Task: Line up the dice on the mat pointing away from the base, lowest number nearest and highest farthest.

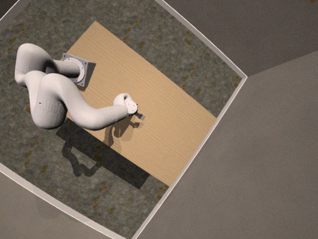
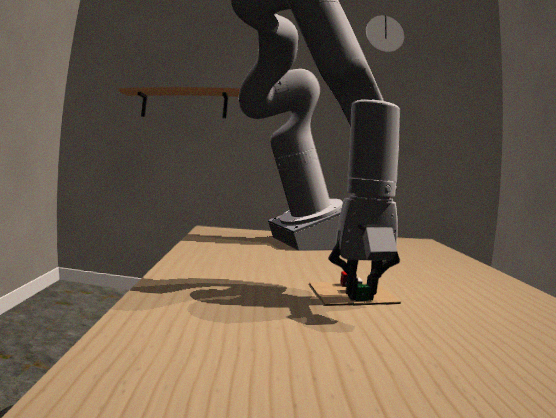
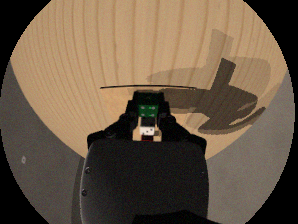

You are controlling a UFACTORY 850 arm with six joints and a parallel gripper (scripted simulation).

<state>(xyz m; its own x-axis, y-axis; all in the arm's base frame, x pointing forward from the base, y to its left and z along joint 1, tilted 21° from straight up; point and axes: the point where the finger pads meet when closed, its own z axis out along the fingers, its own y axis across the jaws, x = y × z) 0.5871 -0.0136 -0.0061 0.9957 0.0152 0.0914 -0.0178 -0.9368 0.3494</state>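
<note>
The green die is 1 cm below my hand. From my hand the other things lie so: white die: 5 cm behind, 1 cm below; red die: 10 cm behind, 1 cm below; tan mat: 5 cm behind, 2 cm below.
</note>
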